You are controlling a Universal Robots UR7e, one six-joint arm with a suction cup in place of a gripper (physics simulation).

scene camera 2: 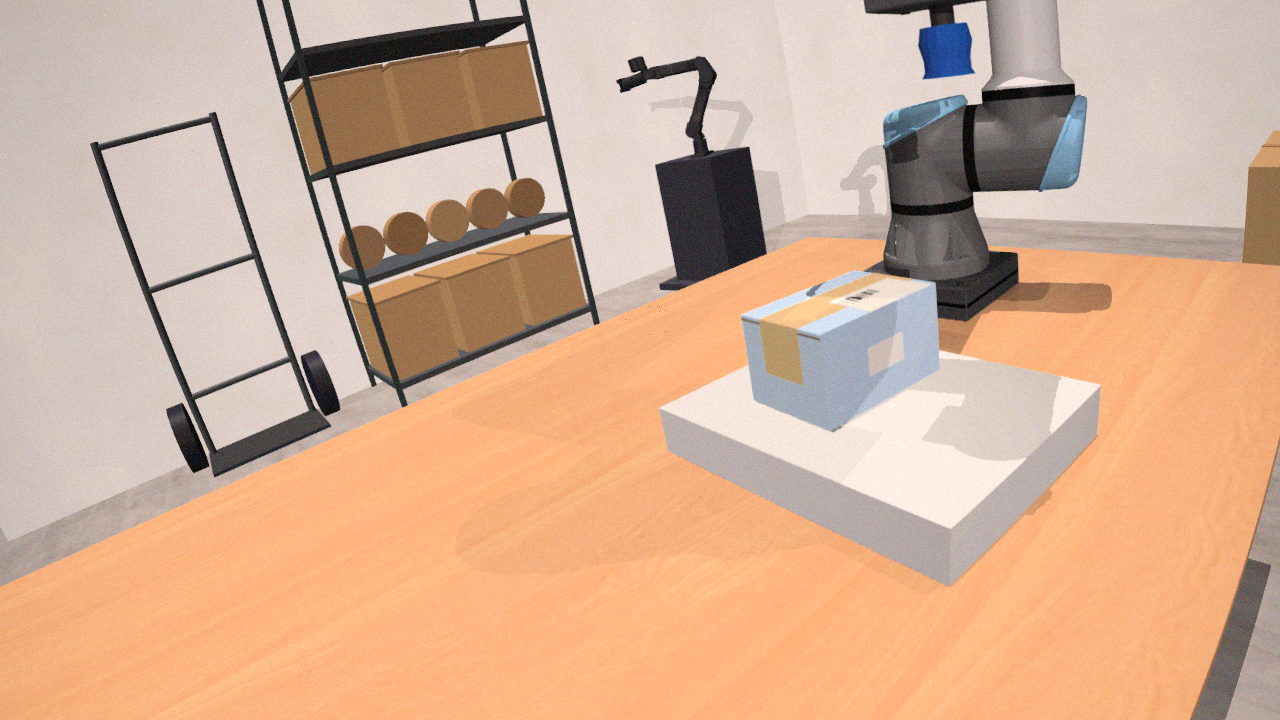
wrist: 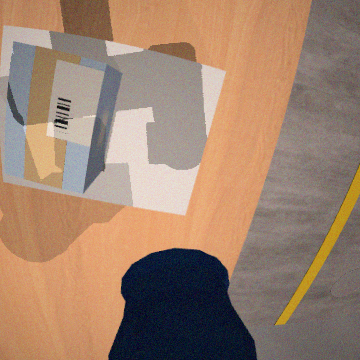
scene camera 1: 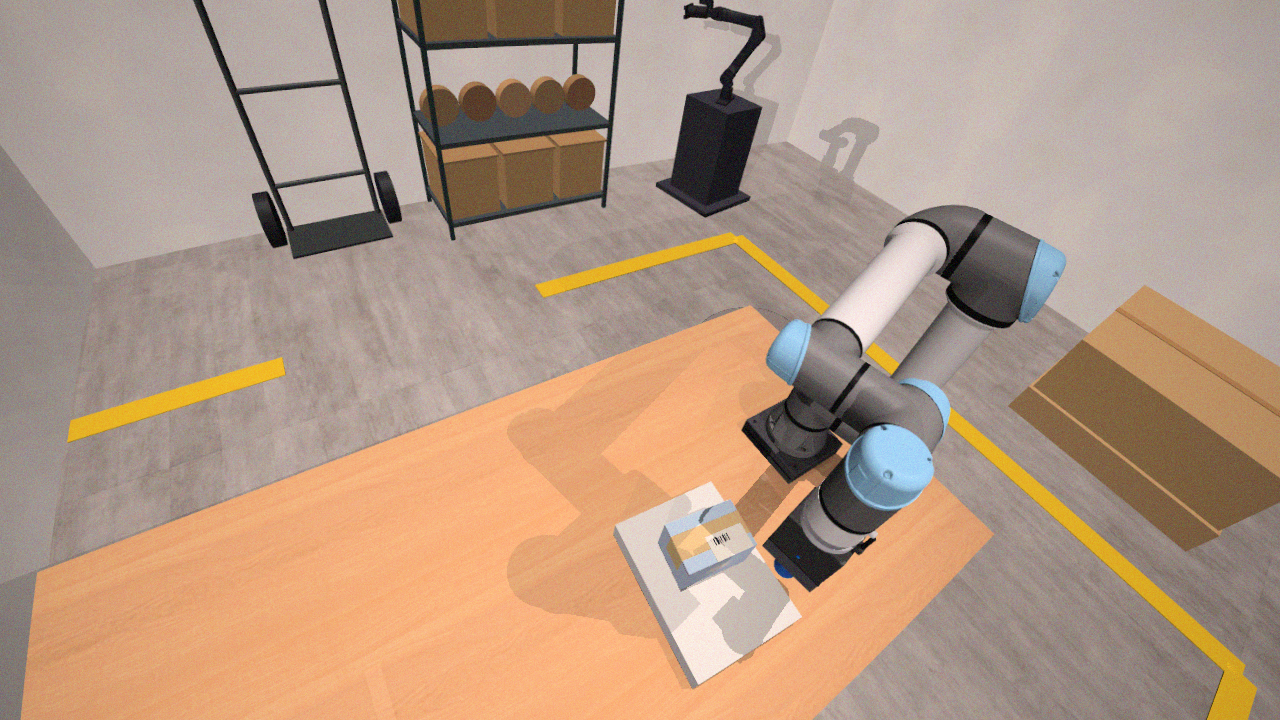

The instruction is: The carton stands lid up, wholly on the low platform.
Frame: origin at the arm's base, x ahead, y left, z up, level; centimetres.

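Seen in the pictures: hand at its tool point: (scene camera 2: 948,75) (wrist: 175,289); arm's base at its link origin: (scene camera 2: 936,264) (scene camera 1: 795,431).
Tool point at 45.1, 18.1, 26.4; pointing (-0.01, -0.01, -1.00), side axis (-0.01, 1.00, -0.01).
Pixels of each thing's top centre, then the offset from my tool point to it, as dx, dy, dz. Level surfaces: height alone.
- light blue carton at its top centre: (scene camera 2: 839,297) (wrist: 47,122) (scene camera 1: 711,534) -3.9, -12.7, -17.7
- low white platform at its top centre: (scene camera 2: 870,397) (wrist: 99,128) (scene camera 1: 705,570) -1.9, -9.6, -26.2
- wooden table at its surface level: dz -31.0
The light blue carton (scene camera 1: 689,572) (scene camera 2: 796,394) (wrist: 42,100) stands upright on the low white platform (scene camera 1: 702,649) (scene camera 2: 895,474) (wrist: 170,185). Its top face carries a tan tape strip and a white barcode label, and the tape folds down over one end. The visible lower edges of the carton lie inside the platform's rim; its far lower edges are hidden. My gripper, a blue suction cup (scene camera 1: 784,567) (scene camera 2: 947,51) (wrist: 175,272), is open and holds nothing. It hangs in the air, apart from the carton and well above the table in the second scene view.
The wooden table (scene camera 1: 358,537) (scene camera 2: 447,582) (wrist: 30,305) bears the platform and my arm's black base (scene camera 1: 787,456) (scene camera 2: 993,282). Behind stand a hand truck (scene camera 1: 340,234) (scene camera 2: 268,443), a shelf rack (scene camera 1: 519,134) and a dark pedestal (scene camera 1: 716,147) (scene camera 2: 711,214). Large brown boxes (scene camera 1: 1136,429) stand at the right.
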